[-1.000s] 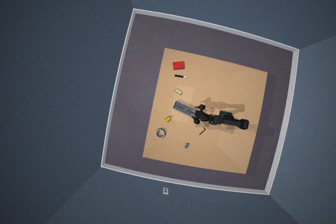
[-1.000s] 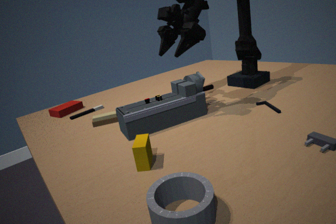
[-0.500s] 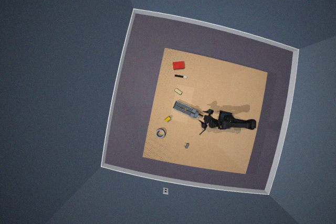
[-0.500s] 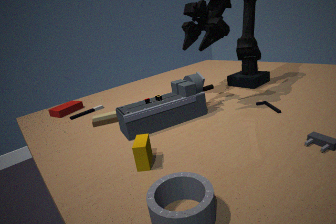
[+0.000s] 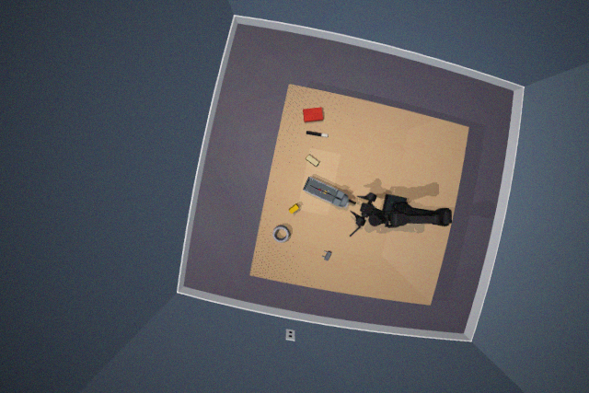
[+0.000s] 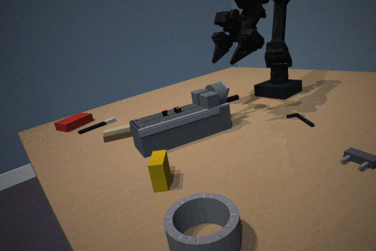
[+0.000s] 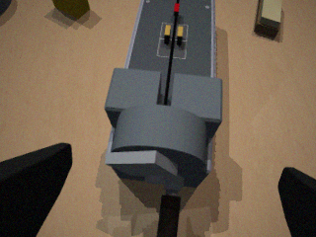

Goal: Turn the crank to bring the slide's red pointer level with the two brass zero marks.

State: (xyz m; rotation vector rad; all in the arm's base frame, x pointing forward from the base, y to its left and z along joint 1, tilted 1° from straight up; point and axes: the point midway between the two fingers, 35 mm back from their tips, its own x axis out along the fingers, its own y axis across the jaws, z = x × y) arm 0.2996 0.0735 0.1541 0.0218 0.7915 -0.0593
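My gripper tip is now 110 mm above the black crank handle and 20 mm past it. Round my gripper tip: black hex key (170 mm below, 150 mm to the left, 130 mm behind); then red pointer (200 mm ahead, 90 mm below); then tan block (300 mm ahead, 160 mm to the right, 160 mm below).
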